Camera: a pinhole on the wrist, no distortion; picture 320 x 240 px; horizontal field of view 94.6 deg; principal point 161.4 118.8 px. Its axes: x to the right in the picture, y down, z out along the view. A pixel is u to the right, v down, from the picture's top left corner.
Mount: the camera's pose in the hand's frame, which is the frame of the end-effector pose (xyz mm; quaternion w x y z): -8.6 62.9 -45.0 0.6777 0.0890 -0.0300 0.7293
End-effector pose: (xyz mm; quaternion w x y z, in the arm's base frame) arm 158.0 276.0 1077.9 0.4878 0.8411 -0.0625 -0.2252
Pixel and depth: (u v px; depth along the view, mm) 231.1 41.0 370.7
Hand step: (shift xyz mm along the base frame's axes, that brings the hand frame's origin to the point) 59.3 -429.8 -46.1
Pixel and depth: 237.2 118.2 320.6
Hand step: -102.0 -328.3 16.8
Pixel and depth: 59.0 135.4 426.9
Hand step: -177.6 -103.9 -395.3
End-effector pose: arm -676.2 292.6 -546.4 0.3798 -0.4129 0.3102 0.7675
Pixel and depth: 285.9 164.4 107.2
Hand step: -127.5 -18.8 90.8
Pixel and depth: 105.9 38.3 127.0
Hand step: -54.6 76.5 -33.9
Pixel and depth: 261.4 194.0 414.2
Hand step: -308.6 139.4 413.6
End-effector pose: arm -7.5 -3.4 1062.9 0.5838 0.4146 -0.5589 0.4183
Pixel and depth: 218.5 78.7 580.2
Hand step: -354.8 -458.3 205.6
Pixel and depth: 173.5 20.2 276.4
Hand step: -112.9 -184.1 205.6
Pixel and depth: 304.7 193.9 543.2
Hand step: -637.5 -433.5 -242.5
